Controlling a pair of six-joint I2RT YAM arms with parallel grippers.
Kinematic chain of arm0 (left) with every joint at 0, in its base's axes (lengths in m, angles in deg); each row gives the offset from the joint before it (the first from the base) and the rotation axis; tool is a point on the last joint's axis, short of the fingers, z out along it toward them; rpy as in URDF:
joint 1: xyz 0 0 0.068 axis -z
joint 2: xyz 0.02 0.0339 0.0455 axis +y
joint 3: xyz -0.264 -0.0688 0 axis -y
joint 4: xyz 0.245 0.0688 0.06 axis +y
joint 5: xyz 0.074 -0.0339 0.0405 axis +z
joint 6: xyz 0.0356 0 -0.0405 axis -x
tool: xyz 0 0 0 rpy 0 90 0
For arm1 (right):
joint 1: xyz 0 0 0.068 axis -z
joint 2: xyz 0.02 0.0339 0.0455 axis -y
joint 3: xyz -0.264 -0.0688 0 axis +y
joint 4: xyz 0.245 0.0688 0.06 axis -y
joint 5: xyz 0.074 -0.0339 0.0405 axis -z
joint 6: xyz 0.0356 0 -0.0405 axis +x
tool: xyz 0 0 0 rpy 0 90 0
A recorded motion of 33 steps. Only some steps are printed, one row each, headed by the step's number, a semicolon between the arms.
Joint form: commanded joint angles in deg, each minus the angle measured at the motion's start. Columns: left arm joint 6, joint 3, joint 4, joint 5, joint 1, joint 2; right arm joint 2, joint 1, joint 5, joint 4, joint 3, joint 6.
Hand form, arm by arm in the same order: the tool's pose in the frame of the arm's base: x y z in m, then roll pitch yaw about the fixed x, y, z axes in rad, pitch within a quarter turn. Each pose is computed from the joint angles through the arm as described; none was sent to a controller.
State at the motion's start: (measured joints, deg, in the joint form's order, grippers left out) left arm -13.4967 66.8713 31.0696 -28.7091 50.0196 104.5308; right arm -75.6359 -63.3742 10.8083 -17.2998 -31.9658 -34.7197
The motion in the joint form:
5: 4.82 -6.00 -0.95 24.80 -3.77 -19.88; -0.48 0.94 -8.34 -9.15 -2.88 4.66
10: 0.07 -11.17 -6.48 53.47 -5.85 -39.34; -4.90 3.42 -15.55 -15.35 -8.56 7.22
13: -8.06 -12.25 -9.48 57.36 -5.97 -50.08; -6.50 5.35 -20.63 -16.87 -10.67 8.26
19: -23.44 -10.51 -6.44 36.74 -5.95 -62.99; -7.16 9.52 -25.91 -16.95 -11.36 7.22
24: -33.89 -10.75 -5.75 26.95 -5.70 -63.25; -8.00 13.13 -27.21 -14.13 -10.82 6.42
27: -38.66 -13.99 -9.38 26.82 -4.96 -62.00; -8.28 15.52 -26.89 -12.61 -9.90 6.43
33: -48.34 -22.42 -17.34 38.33 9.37 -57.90; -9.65 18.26 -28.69 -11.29 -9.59 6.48
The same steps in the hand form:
5: 0.2114 -0.2244 0.2440 3.0989 0.6320 2.1467; 0.1041 0.1960 0.1519 -2.9035 0.3133 -1.4980
10: 0.1889 -0.1627 0.3123 2.4508 0.8498 2.0456; 0.1153 0.2053 0.1578 -3.0706 0.3055 -1.5917
13: 0.1623 -0.1333 0.3506 2.1364 0.9298 1.8033; 0.1229 0.2083 0.1608 3.1191 0.3306 -1.6462
19: 0.1124 -0.1018 0.3906 1.8401 0.8840 1.1541; 0.1368 0.2029 0.1620 3.0422 0.3727 -1.7025
24: 0.1071 -0.1062 0.3885 1.8182 0.7340 0.9336; 0.1510 0.1973 0.1580 3.0407 0.4066 -1.7466
27: 0.1144 -0.1163 0.3735 1.8206 0.6518 0.9043; 0.1589 0.1902 0.1536 3.0486 0.4088 -1.7871
33: 0.1022 -0.1611 0.3261 1.8722 0.4263 0.8366; 0.1684 0.1845 0.1478 3.0165 0.4180 -1.8390

